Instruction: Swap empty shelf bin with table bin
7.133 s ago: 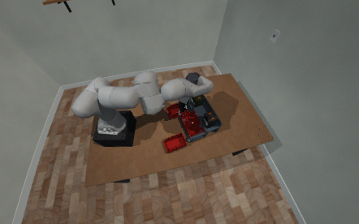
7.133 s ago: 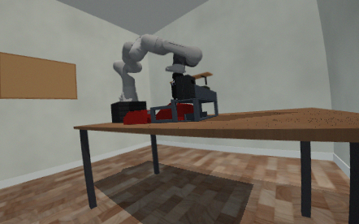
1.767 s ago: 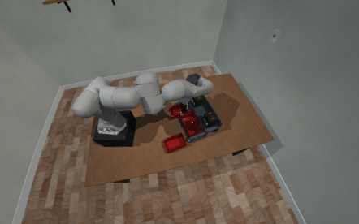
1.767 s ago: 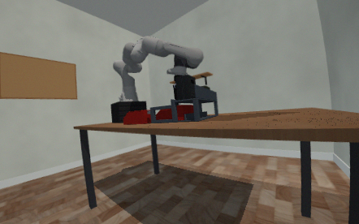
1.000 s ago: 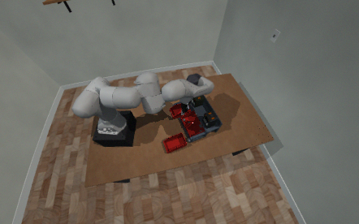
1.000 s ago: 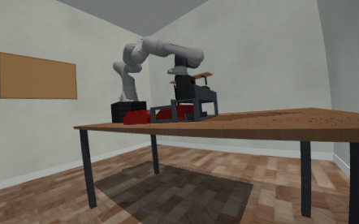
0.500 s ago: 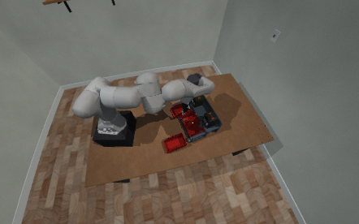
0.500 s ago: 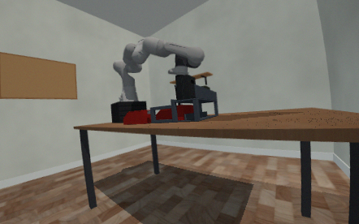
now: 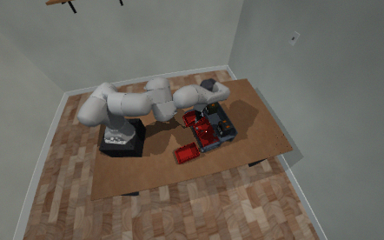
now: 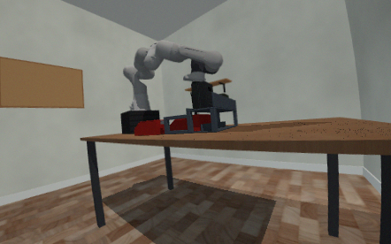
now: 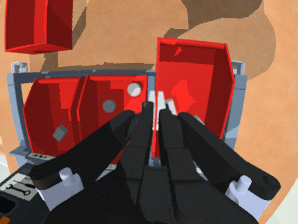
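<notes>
The grey shelf lip lies 3 cm behind my hand, 7 cm to the right of it and 8 cm below it. Also, from my hand: black box 18 cm ahead, 14 cm to the right, 7 cm above.
</notes>
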